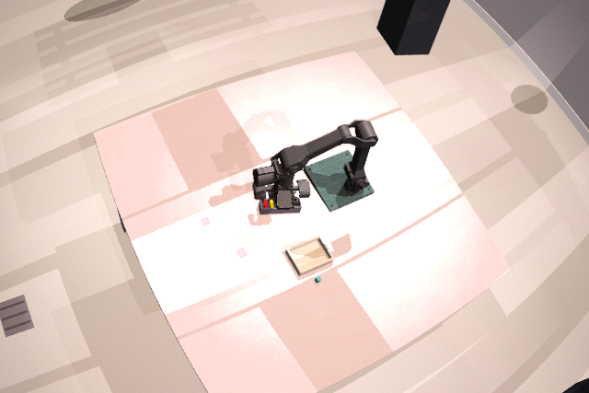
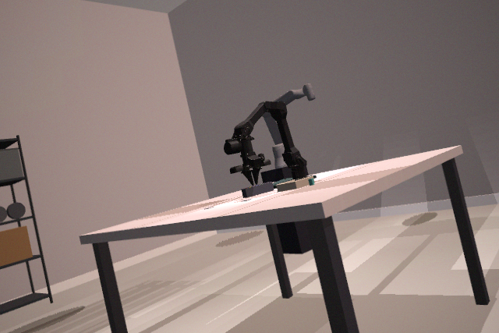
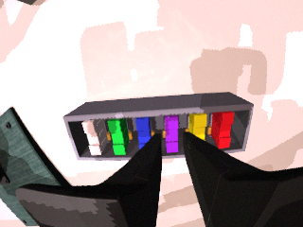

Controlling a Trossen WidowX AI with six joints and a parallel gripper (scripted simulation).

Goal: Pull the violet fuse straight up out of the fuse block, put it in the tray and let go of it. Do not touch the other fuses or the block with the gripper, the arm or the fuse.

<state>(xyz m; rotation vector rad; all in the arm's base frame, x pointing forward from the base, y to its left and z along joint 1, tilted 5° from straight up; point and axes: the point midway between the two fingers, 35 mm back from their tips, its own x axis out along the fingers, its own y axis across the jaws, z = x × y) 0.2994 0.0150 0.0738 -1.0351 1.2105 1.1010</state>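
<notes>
The violet fuse is 2 cm below my gripper tip. From my gripper tip the other things lie so: blue fuse: 2 cm behind, 2 cm below; yellow fuse: 2 cm ahead, 2 cm below; green fuse: 4 cm behind, 1 cm to the left, 2 cm below.
</notes>
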